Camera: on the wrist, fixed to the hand. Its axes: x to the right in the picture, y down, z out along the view.
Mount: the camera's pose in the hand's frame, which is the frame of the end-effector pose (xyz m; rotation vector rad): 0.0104 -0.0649 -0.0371 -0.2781 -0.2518 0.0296
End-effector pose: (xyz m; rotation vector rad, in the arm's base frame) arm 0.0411 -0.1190 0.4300 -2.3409 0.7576 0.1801
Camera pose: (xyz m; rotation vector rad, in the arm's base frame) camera 0.0838 -0.1076 0.4912 -2.5018 0.6770 0.6160
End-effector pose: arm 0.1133 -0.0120 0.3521 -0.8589 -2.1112 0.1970
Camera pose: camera 0.1036 -0.0599 0.4096 -1.0750 -2.3996 0.0265
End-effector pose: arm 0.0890 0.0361 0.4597 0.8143 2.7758 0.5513
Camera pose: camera 0.0386 -0.0197 0.4665 0.8004 2.3953 0.7618
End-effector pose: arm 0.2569 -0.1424 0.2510 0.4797 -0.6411 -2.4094
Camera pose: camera 0.2372 -0.1152 0.1834 0.0511 -0.4020 -2.5004
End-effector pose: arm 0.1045 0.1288 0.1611 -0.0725 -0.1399 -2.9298
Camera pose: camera 0.0794 0.1862 0.1190 -0.4812 0.2299 -2.8781
